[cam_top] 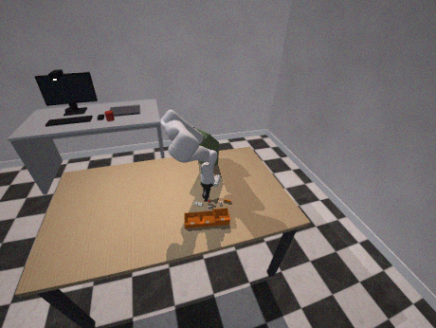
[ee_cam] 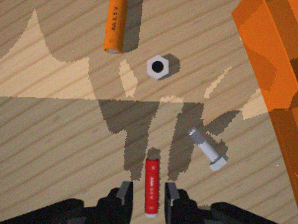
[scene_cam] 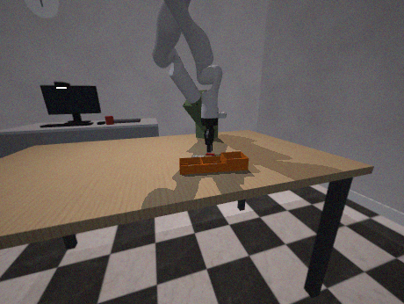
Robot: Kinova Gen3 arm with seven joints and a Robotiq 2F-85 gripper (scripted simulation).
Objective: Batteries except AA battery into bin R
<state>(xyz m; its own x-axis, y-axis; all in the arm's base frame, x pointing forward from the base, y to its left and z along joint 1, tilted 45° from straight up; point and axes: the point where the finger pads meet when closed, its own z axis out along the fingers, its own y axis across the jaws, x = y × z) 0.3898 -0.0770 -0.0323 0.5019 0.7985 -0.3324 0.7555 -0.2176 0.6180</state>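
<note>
Right now the thin red battery is 3 cm below my hand. The rest, counted from my hand: grey hex nut: 6 cm ahead, 7 cm to the left, 3 cm below; then white domino tile: 1 cm ahead, 6 cm to the right, 3 cm below; then grey bolt: 5 cm ahead, 3 cm below.
</note>
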